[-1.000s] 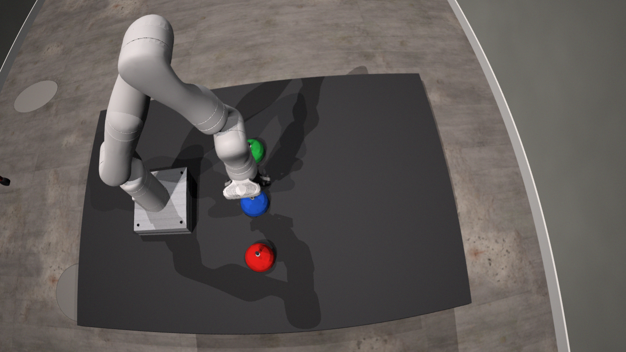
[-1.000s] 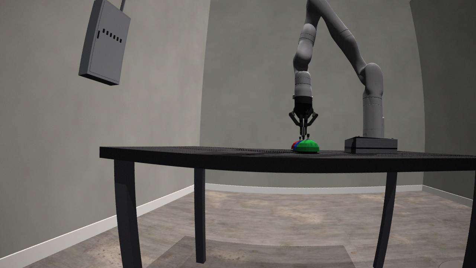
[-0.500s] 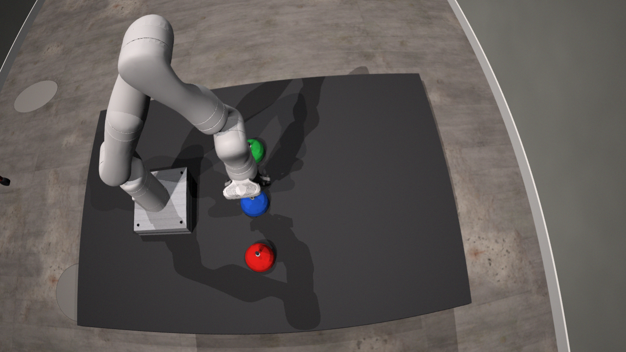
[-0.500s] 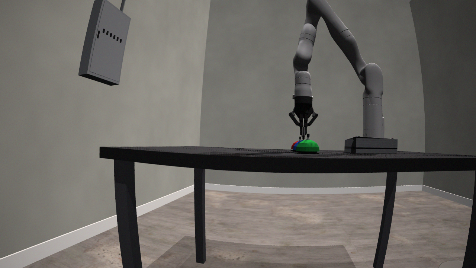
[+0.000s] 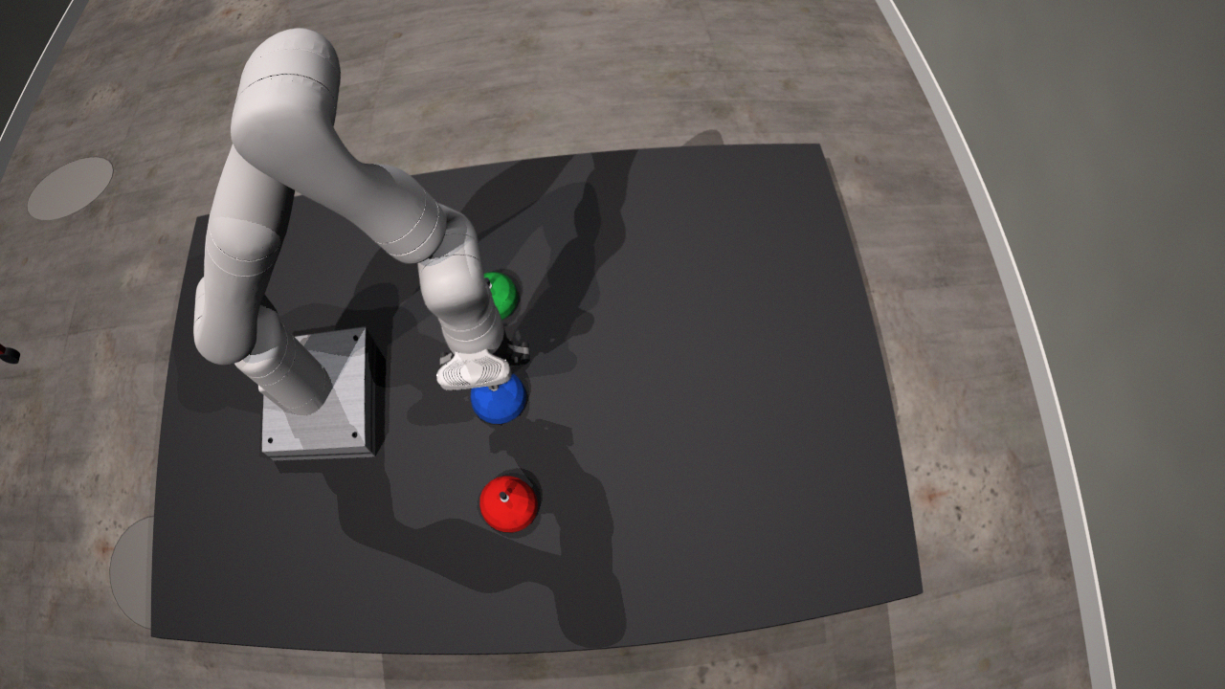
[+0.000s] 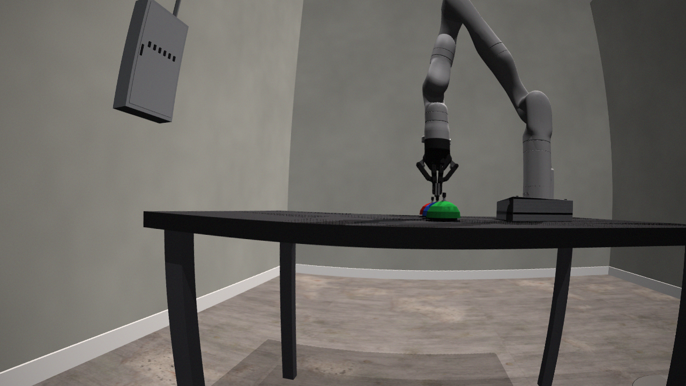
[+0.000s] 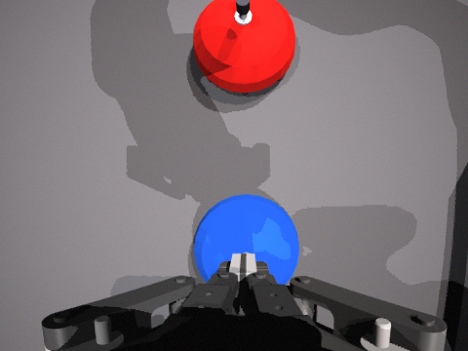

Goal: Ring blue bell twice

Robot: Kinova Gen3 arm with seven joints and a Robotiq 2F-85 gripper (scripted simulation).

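The blue bell lies 40 mm below my hand. Round my hand: red bell: 10 mm behind, 170 mm to the right, 40 mm below; then green bell: 10 mm ahead, 170 mm to the left, 40 mm below.
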